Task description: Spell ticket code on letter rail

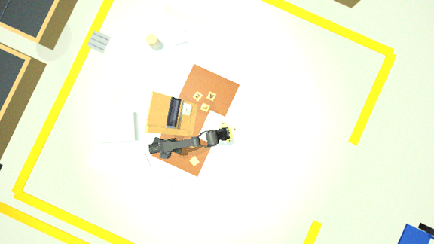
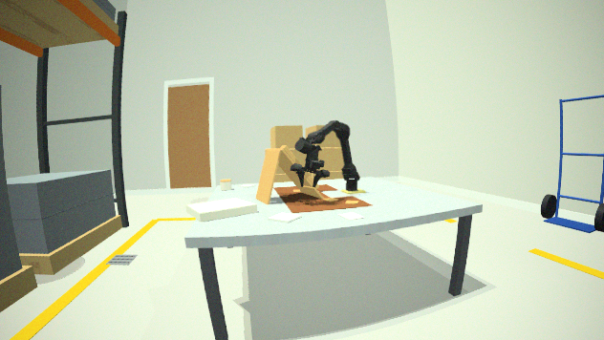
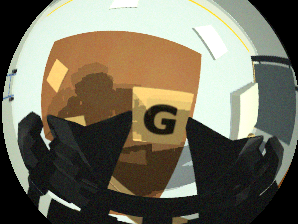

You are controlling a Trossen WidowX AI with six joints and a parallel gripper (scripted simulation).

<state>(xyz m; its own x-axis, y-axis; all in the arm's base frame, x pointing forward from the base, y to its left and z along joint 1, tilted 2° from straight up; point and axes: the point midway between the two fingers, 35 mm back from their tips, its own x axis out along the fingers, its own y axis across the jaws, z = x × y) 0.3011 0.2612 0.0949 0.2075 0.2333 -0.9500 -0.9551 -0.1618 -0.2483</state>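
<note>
Now: gripper tip 29 cm to the left of the white ticket and 1 cm short of it. Round my gripper tip: letter tile (right at my gripper tip); then small cup (61 cm to the right, 48 cm ahead, 5 cm below); then brown mat (25 cm to the right, 11 cm behind, 8 cm below).
</note>
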